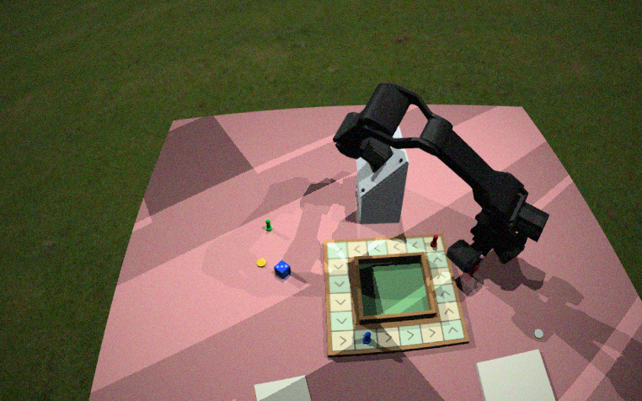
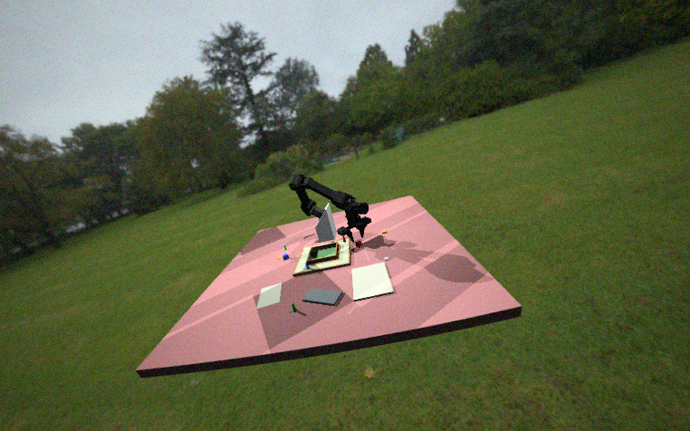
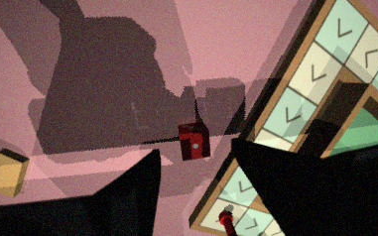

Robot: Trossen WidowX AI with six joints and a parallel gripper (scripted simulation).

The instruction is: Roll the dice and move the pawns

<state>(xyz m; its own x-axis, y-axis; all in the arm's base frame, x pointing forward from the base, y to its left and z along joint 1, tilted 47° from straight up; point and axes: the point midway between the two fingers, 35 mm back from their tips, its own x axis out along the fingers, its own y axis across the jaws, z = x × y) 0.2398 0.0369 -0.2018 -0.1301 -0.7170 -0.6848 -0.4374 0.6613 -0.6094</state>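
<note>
Now: gripper tip 47 cm to the left of the yellow disc, 10 cm past it and 3 cm above it. The rest, counted from my gripper tip: green sunken tray 20 cm to the right, 3 cm below, 2 cm ahead; then red pawn 8 cm behind, 7 cm to the right, 1 cm below; then tan block 16 cm to the left, 10 cm behind, 3 cm below.
</note>
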